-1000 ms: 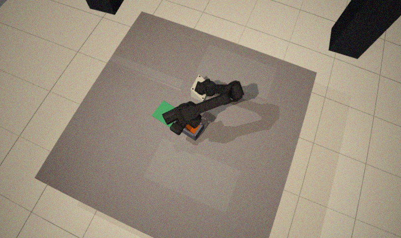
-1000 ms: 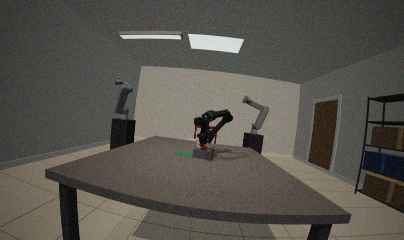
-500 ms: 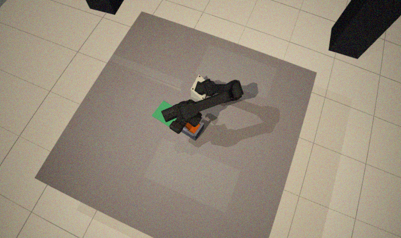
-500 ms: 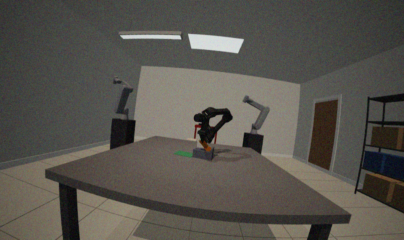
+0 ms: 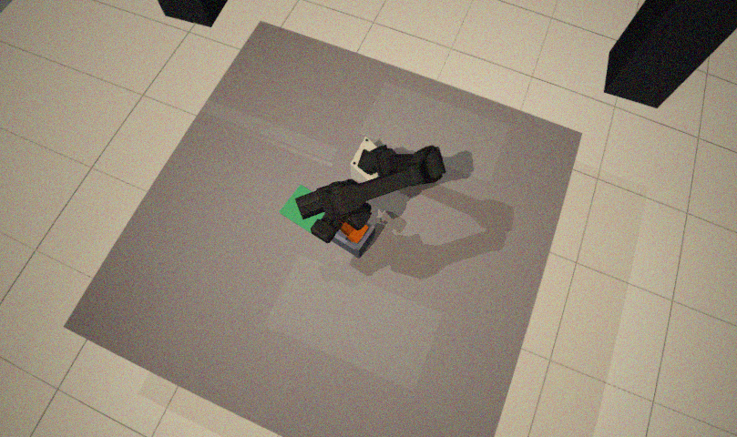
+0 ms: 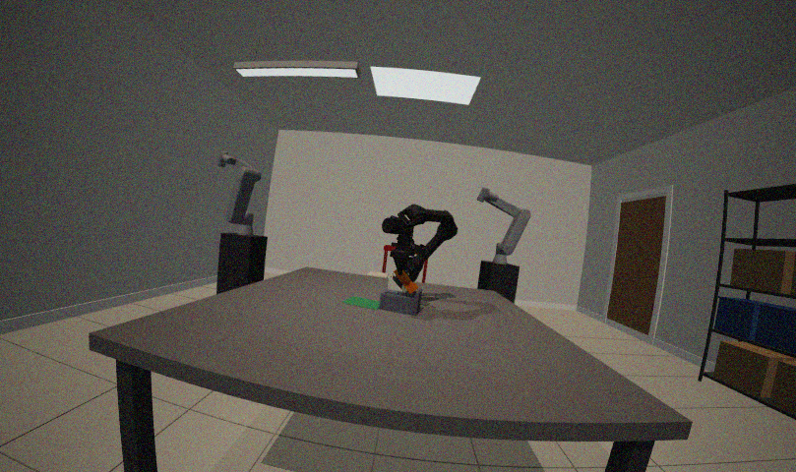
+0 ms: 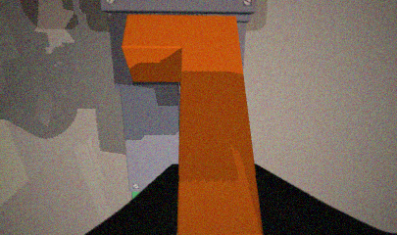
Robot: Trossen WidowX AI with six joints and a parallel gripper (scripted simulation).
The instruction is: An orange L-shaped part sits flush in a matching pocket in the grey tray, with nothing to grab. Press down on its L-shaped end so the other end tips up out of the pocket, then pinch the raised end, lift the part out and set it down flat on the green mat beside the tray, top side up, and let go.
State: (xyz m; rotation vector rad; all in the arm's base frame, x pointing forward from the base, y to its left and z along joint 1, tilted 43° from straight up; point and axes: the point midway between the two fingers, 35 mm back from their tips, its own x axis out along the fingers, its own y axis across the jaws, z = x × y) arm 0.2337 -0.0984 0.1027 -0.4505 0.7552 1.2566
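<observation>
Now: gripper tip 160 mm above the green mat, 140 mm to the left of it and 50 mm past it. The rest, counted from my gripper tip: orange L-shaped part (30 mm to the left, 30 mm below, 10 mm behind).
</observation>
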